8 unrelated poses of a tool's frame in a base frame.
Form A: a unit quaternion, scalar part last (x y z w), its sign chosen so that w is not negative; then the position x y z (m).
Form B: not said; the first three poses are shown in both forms.
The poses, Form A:
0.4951 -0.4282 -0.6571 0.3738 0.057 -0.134 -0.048
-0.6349 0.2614 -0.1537 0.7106 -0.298 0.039 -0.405
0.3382 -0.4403 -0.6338 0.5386 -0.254 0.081 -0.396
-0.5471 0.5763 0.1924 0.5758 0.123 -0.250 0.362
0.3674 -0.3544 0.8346 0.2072 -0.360 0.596 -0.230
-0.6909 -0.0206 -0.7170 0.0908 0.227 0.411 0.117
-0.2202 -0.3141 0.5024 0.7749 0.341 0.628 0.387
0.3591 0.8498 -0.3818 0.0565 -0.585 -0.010 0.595
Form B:
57 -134 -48 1.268 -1.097 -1.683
-298 39 -405 -1.408 0.580 -0.341
-254 81 -396 0.804 -1.047 -1.507
123 -250 362 -1.281 1.349 0.451
-360 596 -230 1.023 -0.987 2.324
227 411 117 -2.053 -0.061 -2.131
341 628 387 -0.477 -0.680 1.088
-585 -10 595 1.089 2.578 -1.158

